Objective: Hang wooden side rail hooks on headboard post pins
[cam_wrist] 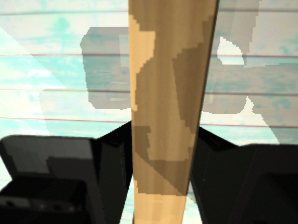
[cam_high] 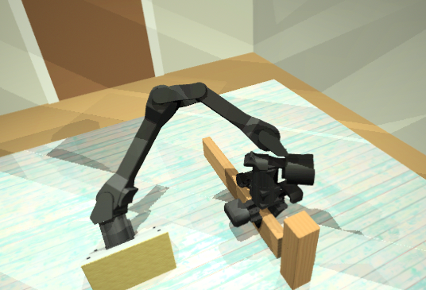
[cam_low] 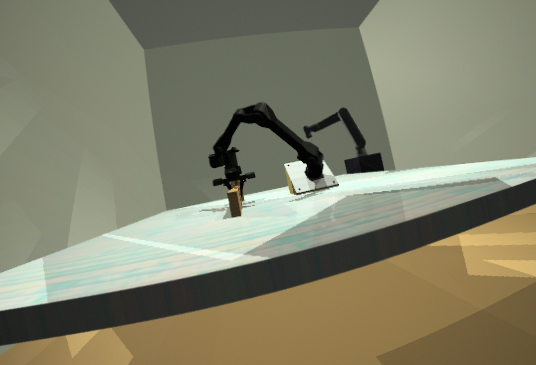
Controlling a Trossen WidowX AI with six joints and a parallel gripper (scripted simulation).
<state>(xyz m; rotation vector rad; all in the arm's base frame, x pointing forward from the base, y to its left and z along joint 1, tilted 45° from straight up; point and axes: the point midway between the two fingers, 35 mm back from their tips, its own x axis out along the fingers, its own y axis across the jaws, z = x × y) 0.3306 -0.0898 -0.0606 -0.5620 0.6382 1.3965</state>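
Now: gripper tip 10 mm past the headboard post, 140 mm to the left of it and 60 mm below it.
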